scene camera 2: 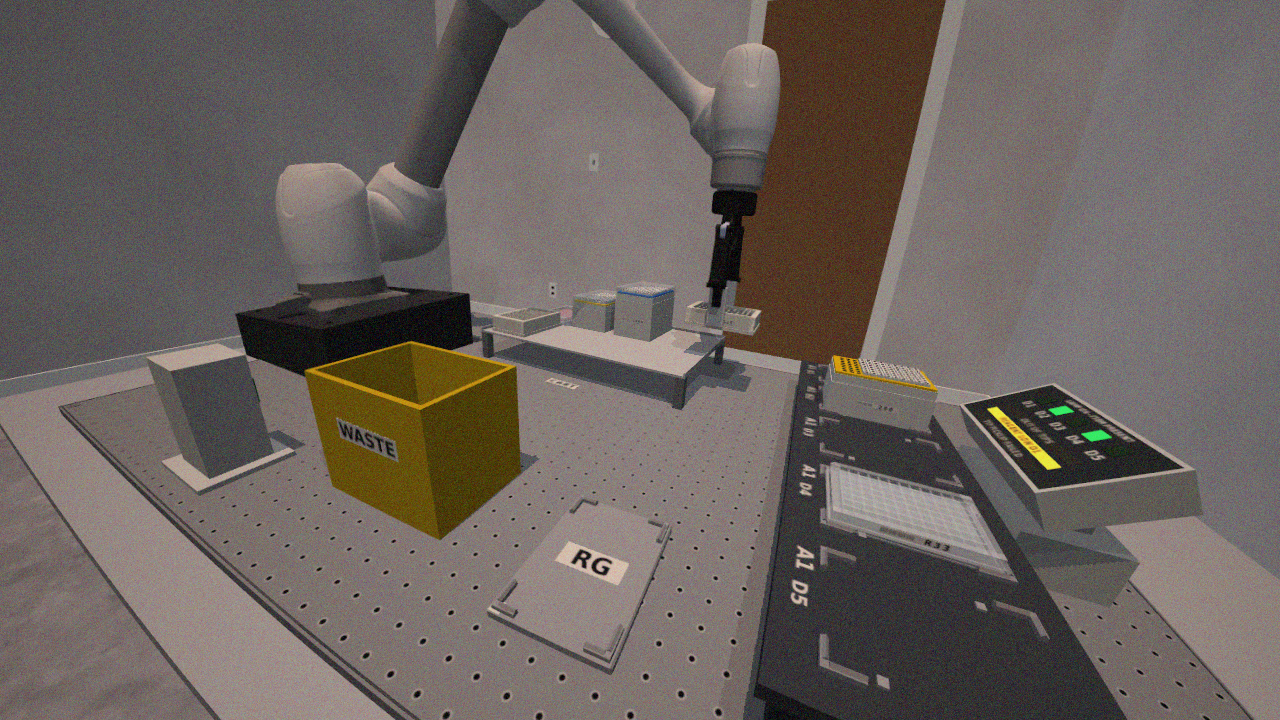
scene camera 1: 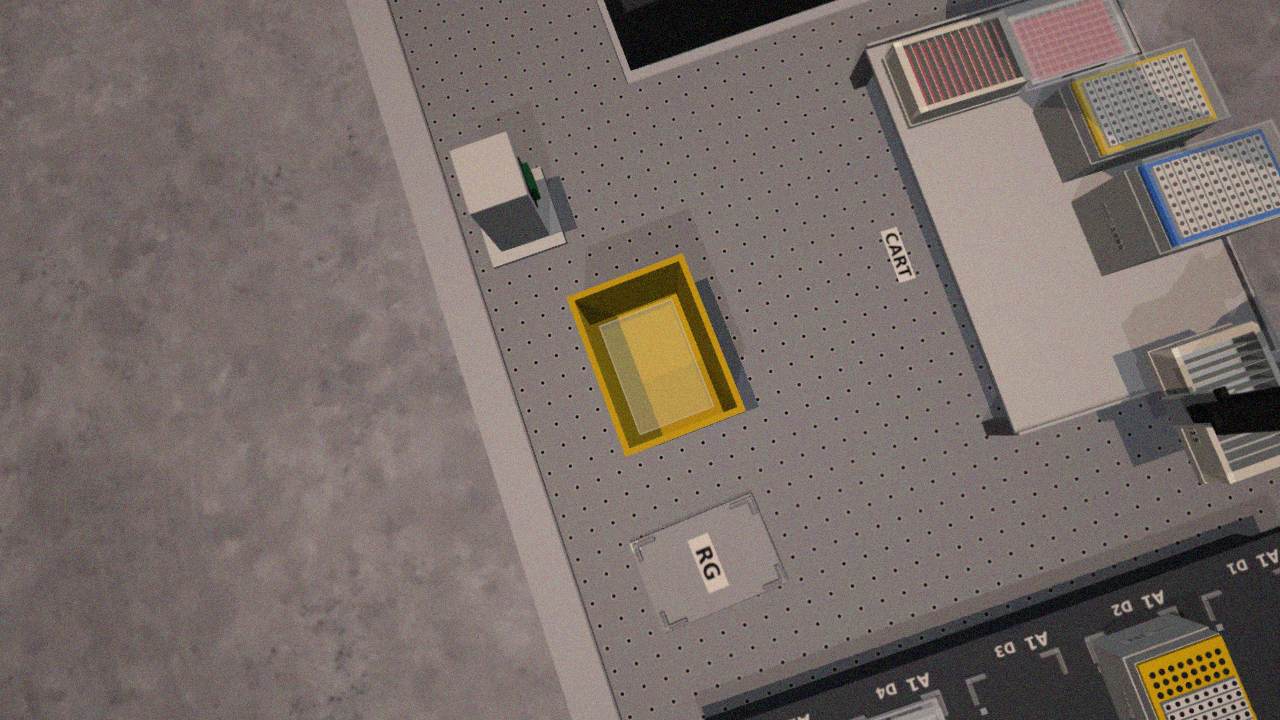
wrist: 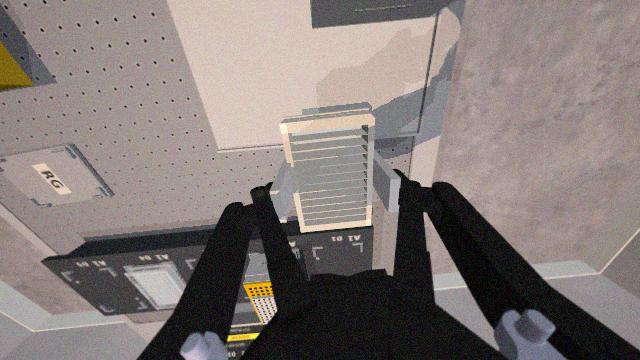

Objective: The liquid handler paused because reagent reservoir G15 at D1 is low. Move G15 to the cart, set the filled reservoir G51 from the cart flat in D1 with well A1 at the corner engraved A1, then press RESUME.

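Where they show: gripper, fingertip midpoint: [scene camera 2: 719,320] [scene camera 1: 1217,395] [wrist: 330,167]; arm's base, origin of the base link: [scene camera 2: 348,304].
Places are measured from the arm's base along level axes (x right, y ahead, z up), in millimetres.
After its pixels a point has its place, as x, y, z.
Observation:
My gripper [scene camera 2: 716,311] @(-274, 725, 34) [wrist: 330,167] @(-274, 725, 34) is shut on the pale-framed reservoir G15 [scene camera 1: 1237,458] @(-250, 777, 56) [scene camera 2: 742,318] @(-234, 773, 53) [wrist: 332,172] @(-275, 722, 54), across its two long sides. It holds the reservoir level and raised near the end of the cart [scene camera 1: 1011,268] @(-179, 551, -34) [scene camera 2: 617,354] @(-153, 573, -34) [wrist: 250,75] @(-188, 626, -34); in the wrist view one end overlaps the cart's edge. A reservoir with red-filled troughs [scene camera 1: 962,67] @(-192, 334, -6) [scene camera 2: 526,321] @(-139, 371, -3) sits at the cart's far end, apparently G51; its label is unreadable. Slot D1 [wrist: 337,255] @(-284, 947, -34) shows bare deck. The RESUME button cannot be identified.
Blue-rimmed [scene camera 1: 1212,188] @(-320, 544, 64) and yellow-rimmed [scene camera 1: 1145,100] @(-326, 436, 31) tip boxes and a pink plate [scene camera 1: 1069,40] @(-327, 330, -24) stand on the cart. An orange tip box [scene camera 2: 881,389] @(-121, 988, 13) stands at D2, plate R33 [scene camera 2: 913,514] @(95, 1000, -22) at D4. Also there: waste bin [scene camera 2: 420,456] @(264, 613, -5), grey box [scene camera 2: 210,411] @(324, 350, -15), status panel [scene camera 2: 1074,438] @(-15, 1140, 38).

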